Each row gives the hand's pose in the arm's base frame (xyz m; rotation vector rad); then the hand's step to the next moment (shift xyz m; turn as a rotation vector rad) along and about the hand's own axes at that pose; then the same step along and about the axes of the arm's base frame.
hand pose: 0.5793 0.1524 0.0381 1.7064 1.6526 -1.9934
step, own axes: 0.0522 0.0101 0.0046 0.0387 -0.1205 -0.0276
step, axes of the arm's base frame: -0.0175 0.0216 -0.0455 -0.0701 0.0932 0.0564
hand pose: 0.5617 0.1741 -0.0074 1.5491 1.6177 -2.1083
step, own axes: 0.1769 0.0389 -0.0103 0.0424 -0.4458 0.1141
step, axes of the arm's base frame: -0.0578 0.0761 -0.1542 -0.3515 0.1331 0.2689
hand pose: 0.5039 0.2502 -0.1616 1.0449 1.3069 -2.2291
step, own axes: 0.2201 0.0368 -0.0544 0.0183 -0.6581 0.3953
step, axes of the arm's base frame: -0.1010 0.0417 -0.2021 -0.5843 -0.0007 0.4982
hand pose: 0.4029 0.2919 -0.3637 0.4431 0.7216 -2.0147
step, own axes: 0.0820 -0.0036 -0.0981 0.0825 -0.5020 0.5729
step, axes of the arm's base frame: -0.0426 0.0117 -0.1200 -0.4876 -0.2201 0.5485
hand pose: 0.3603 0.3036 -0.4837 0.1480 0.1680 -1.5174
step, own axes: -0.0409 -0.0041 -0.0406 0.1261 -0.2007 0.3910
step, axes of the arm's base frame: -0.0067 0.0480 -0.0315 -0.1878 -0.2116 0.3592
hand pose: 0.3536 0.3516 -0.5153 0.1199 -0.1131 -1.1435
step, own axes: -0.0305 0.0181 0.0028 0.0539 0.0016 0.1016
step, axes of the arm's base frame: 0.0034 0.0351 0.0047 0.0082 -0.0523 0.1021
